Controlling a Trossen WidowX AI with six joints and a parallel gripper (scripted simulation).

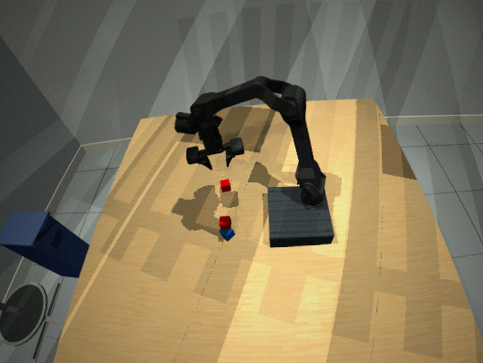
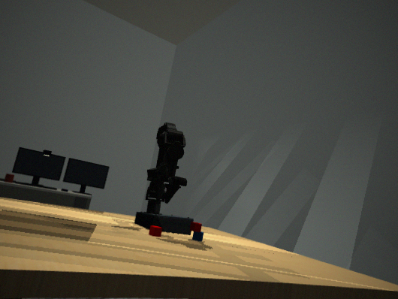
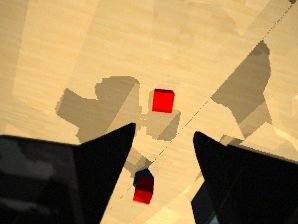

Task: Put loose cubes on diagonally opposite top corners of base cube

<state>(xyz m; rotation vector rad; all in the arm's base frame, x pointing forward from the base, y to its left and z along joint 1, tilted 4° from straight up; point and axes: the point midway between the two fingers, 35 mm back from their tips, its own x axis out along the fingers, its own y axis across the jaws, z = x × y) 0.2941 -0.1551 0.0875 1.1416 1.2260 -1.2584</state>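
Right now the blue cube is 1 cm ahead of my gripper tip, 20 cm to the left of it and 11 cm below it.
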